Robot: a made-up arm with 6 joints.
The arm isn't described. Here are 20 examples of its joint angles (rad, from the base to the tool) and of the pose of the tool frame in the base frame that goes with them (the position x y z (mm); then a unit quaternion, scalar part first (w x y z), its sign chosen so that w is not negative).
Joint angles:
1: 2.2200 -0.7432 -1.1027 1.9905 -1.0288 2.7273
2: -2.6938 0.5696 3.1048 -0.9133 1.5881 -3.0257
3: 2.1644 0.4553 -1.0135 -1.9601 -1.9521 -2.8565
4: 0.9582 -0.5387 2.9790 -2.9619 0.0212 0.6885
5: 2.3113 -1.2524 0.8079 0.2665 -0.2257 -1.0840
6: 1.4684 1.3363 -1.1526 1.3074 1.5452 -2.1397
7: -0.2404 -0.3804 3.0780 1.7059 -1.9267 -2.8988
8: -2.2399 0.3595 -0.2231 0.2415 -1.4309 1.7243
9: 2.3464 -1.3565 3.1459 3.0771 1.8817 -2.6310
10: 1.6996 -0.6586 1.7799 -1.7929 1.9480 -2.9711
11: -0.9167 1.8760 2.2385 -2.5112 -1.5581 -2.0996
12: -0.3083 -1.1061 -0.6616 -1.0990 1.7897 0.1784
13: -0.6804 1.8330 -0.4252 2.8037 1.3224 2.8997
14: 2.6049 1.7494 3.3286 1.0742 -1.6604 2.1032
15: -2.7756 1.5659 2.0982 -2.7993 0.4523 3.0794
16: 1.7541 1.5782 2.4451 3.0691 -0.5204 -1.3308
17: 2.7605 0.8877 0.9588 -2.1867 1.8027 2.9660
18: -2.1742 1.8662 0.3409 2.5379 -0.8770 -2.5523
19: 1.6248 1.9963 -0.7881 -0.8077 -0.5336 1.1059
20: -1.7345 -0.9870 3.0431 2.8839 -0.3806 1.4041
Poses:
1: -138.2 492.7 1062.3 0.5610 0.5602 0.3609 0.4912
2: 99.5 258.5 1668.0 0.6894 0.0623 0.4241 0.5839
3: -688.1 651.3 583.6 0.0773 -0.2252 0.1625 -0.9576
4: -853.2 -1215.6 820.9 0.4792 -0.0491 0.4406 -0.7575
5: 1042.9 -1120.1 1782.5 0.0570 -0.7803 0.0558 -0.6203
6: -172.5 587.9 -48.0 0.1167 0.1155 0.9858 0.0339
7: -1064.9 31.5 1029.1 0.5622 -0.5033 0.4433 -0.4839
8: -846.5 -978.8 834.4 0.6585 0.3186 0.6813 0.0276
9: 839.1 -876.7 -173.0 0.3196 0.8240 -0.4503 0.1271
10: 375.5 -1204.5 1795.4 0.9106 0.3063 0.1278 0.2461
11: 1308.1 -1473.7 740.2 0.2049 -0.7800 -0.4654 -0.3647
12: -191.4 -158.1 1522.6 0.3436 0.2564 -0.7831 -0.4505
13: 431.7 -250.2 -578.2 0.2818 -0.4317 -0.8507 0.1033
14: -922.6 793.4 1162.9 0.3340 -0.6388 -0.5845 0.3725
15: -2093.7 -764.7 1054.0 0.1020 -0.0629 0.1098 -0.9867
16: -319.6 1771.2 1466.0 0.7048 -0.0654 -0.7032 0.0674
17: -1679.9 878.5 1183.0 0.5335 -0.6716 -0.0952 0.5053
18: -951.1 -1195.6 -979.7 0.2606 0.2544 0.3145 -0.8766
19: -92.1 69.4 -471.2 0.1164 0.5727 -0.7997 -0.1378
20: 197.5 1335.2 -10.3 0.2966 -0.6248 0.0860 0.7172
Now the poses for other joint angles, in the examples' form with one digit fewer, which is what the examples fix.
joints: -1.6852 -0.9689 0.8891 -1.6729 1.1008 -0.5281
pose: -78 1187 2038 0.247 0.026 -0.890 0.382
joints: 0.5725 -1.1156 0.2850 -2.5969 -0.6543 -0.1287
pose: -803 -427 2081 0.025 -0.505 -0.102 -0.857
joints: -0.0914 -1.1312 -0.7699 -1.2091 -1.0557 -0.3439
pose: 141 183 1328 0.702 0.573 0.313 0.285
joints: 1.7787 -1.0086 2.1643 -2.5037 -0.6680 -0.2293
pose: 310 -1898 731 0.630 0.046 0.364 -0.684
